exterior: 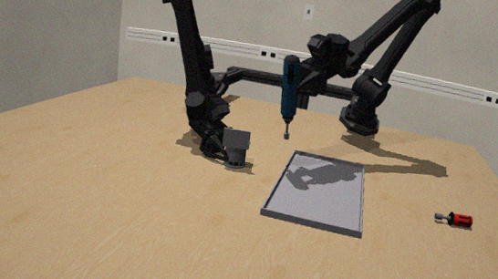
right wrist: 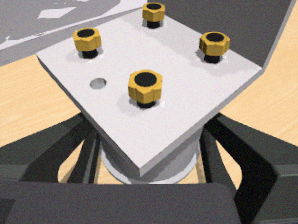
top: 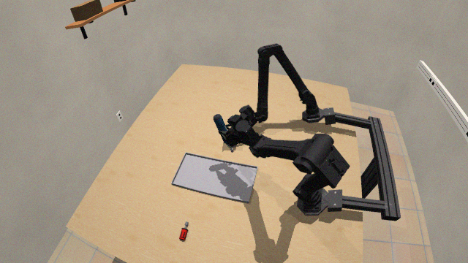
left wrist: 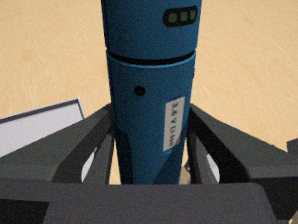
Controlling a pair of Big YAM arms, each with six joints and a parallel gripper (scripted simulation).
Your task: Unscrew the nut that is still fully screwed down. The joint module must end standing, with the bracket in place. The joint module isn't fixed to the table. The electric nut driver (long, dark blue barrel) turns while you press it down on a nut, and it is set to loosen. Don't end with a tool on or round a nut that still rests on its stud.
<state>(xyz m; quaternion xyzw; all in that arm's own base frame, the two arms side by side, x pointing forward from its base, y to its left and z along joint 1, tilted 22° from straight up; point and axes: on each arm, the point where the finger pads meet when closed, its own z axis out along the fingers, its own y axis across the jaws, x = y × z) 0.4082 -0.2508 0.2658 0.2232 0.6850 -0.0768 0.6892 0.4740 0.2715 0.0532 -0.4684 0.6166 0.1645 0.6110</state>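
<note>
Right now my right hand is 5 cm below the grey bracket. From my right hand the other things lie so: shallow grey tray 25 cm to the left, 4 cm ahead, 2 cm below; small red-handled screwdriver 59 cm to the left, 9 cm ahead, 1 cm below.
</note>
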